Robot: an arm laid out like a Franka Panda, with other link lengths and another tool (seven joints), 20 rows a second.
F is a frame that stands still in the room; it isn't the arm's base.
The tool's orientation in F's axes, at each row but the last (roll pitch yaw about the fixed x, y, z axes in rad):
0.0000, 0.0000, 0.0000
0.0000, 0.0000, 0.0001
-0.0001, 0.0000, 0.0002
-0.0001, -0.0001, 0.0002
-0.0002, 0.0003, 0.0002
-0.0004, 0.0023, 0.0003
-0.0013, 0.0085, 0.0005
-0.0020, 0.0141, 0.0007
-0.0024, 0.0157, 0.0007
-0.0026, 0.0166, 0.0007
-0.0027, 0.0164, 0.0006
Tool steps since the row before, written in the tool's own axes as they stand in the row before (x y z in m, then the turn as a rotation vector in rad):
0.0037, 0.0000, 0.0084, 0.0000, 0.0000, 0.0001
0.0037, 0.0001, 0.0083, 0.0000, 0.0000, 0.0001
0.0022, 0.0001, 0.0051, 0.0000, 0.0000, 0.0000
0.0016, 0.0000, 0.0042, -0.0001, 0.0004, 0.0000
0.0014, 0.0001, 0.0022, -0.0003, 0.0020, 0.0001
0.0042, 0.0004, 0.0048, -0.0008, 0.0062, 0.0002
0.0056, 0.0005, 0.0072, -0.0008, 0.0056, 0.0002
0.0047, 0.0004, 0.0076, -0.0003, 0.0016, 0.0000
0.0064, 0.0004, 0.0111, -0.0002, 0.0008, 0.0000
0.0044, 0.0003, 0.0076, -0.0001, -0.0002, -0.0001
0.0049, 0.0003, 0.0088, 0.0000, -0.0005, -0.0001
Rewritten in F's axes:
0.0037, 0.0000, 0.0084, 0.0000, 0.0000, 0.0001
0.0037, 0.0001, 0.0083, 0.0000, 0.0000, 0.0001
0.0022, 0.0001, 0.0051, 0.0000, 0.0000, 0.0000
0.0016, 0.0000, 0.0042, -0.0001, 0.0004, 0.0000
0.0014, 0.0001, 0.0022, -0.0003, 0.0020, 0.0001
0.0042, 0.0004, 0.0048, -0.0008, 0.0062, 0.0002
0.0057, 0.0005, 0.0072, -0.0008, 0.0056, 0.0002
0.0048, 0.0004, 0.0075, -0.0003, 0.0016, 0.0000
0.0066, 0.0004, 0.0110, -0.0002, 0.0008, 0.0000
0.0045, 0.0003, 0.0075, -0.0001, -0.0002, -0.0001
0.0050, 0.0003, 0.0087, 0.0000, -0.0005, -0.0001

